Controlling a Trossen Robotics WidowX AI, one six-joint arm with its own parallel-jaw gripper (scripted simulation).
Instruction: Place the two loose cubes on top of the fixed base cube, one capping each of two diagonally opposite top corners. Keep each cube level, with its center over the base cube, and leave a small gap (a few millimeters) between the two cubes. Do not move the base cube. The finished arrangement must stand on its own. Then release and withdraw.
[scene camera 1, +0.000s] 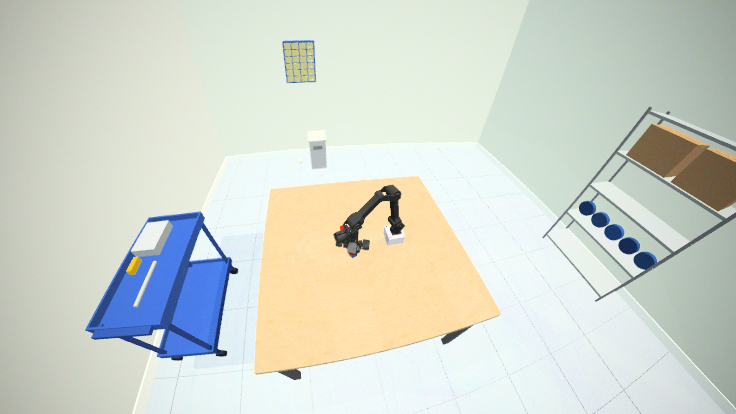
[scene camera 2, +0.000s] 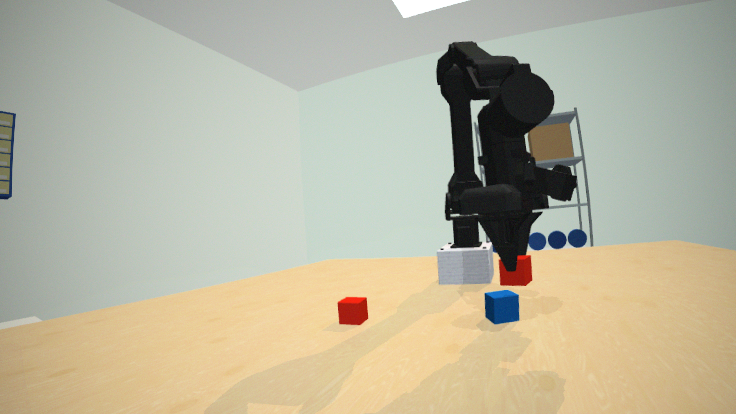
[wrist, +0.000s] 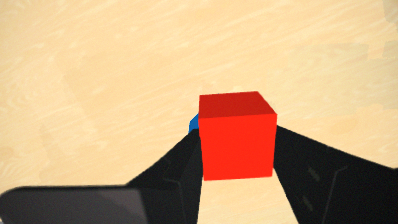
Scene:
The gripper (scene camera 2: 515, 268) is 0.43 m from the lens. A red cube (scene camera 2: 522, 275): 0.41 m from the lens.

